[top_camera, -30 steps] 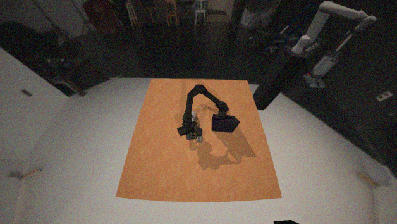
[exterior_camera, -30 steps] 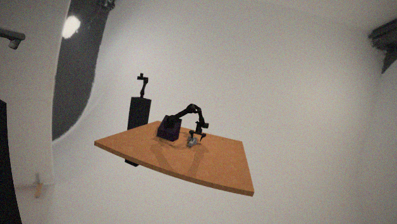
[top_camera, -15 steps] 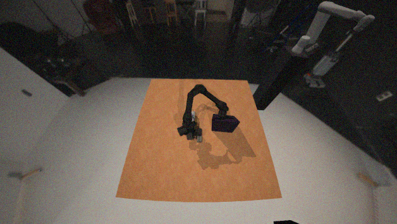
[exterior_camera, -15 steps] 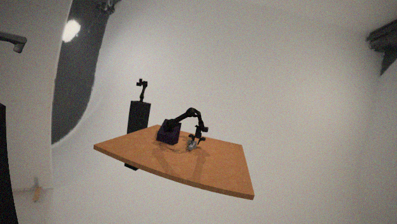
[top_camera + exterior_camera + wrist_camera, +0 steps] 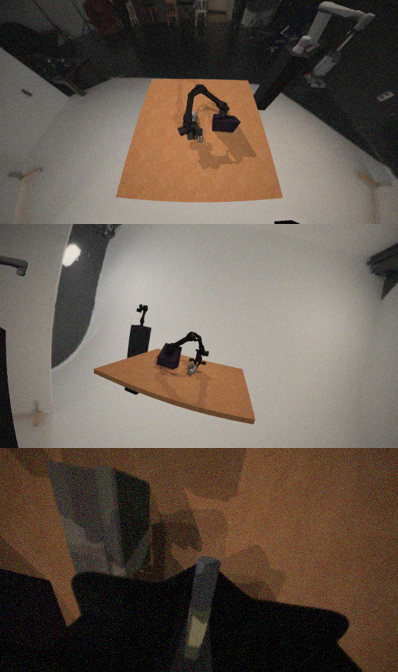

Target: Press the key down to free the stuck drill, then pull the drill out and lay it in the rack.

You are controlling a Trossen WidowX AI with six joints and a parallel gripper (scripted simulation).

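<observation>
Now: gripper tip 4 cm to the left of the pale cylindrical drill and 3 cm below it. From my gripper tip the other things lie so: grey rack (7 cm behind, 3 cm to the left).
</observation>
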